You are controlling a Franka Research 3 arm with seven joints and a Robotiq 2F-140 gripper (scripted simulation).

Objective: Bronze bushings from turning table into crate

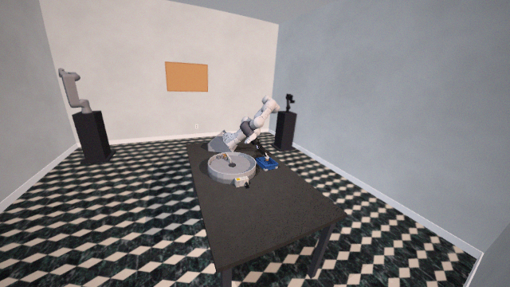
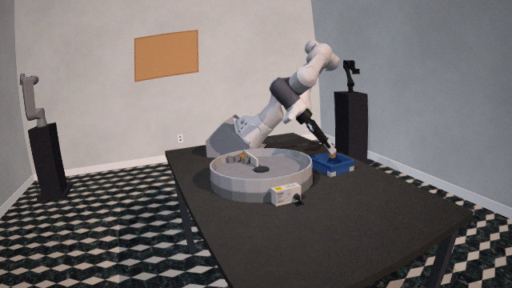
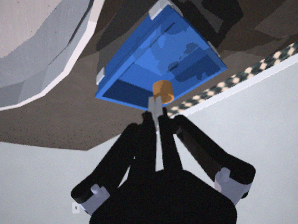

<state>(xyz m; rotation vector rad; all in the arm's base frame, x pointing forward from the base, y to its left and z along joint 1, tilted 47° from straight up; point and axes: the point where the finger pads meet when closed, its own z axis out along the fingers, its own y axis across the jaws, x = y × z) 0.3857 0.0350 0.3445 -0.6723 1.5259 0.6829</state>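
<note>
Now: hand 80 mm above the blue crate, 20 mm to the right of it and 10 mm past it. Also, from my hand: round grey turning table 330 mm to the right, 60 mm below, 10 mm behind.
</note>
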